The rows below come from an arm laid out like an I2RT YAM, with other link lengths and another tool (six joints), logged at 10 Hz.
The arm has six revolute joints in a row. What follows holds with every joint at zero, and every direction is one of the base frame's. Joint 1 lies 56.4 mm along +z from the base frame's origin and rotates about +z. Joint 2 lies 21.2 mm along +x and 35.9 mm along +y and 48.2 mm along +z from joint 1 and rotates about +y. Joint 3 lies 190.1 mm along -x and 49.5 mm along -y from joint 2 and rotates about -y. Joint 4 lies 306.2 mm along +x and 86.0 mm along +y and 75.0 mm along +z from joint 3 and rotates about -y. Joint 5 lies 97.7 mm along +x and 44.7 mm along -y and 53.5 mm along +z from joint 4 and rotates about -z. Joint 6 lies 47.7 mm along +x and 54.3 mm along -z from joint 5 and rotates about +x. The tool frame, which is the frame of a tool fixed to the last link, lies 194.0 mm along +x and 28.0 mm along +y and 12.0 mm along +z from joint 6; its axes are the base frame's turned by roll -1.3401, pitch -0.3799 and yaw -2.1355 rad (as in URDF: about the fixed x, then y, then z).
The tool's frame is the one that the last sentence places.
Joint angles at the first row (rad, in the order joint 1, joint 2, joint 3, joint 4, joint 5, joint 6):
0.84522 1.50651 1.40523 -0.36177 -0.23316 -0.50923
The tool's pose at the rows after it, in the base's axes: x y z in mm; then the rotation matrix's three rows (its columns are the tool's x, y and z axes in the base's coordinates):
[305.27, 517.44, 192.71], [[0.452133, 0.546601, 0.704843], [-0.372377, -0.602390, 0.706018], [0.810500, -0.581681, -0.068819]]
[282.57, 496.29, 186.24], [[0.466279, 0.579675, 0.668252], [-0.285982, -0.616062, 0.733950], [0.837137, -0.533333, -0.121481]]
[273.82, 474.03, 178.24], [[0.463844, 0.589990, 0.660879], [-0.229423, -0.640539, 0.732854], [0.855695, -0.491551, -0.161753]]
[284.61, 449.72, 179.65], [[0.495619, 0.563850, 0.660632], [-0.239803, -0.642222, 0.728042], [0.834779, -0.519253, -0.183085]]
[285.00, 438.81, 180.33], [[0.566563, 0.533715, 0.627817], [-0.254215, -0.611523, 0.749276], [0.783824, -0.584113, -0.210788]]
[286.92, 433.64, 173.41], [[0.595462, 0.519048, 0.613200], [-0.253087, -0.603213, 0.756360], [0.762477, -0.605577, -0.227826]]
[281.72, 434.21, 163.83], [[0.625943, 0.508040, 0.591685], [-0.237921, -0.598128, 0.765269], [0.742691, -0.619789, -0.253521]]
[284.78, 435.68, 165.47], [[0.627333, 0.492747, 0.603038], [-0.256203, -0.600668, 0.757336], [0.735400, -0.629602, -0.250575]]
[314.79, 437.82, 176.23], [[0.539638, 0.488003, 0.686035], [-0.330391, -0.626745, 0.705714], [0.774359, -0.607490, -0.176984]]
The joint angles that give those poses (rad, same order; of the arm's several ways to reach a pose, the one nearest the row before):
0.84521 1.44059 1.38831 -0.44432 -0.24229 -0.54292
0.84371 1.37462 1.37756 -0.57302 -0.26069 -0.61780
0.83153 1.31779 1.35457 -0.66101 -0.25464 -0.67013
0.75217 1.28399 1.34071 -0.70859 -0.33102 -0.68566
0.68588 1.29309 1.34992 -0.74549 -0.44922 -0.67961
0.65655 1.30381 1.34225 -0.75319 -0.49543 -0.68564
0.65350 1.32220 1.34068 -0.76540 -0.52146 -0.68720
0.65348 1.32083 1.33614 -0.75029 -0.51707 -0.66295
0.65501 1.29173 1.29323 -0.63537 -0.42975 -0.62131

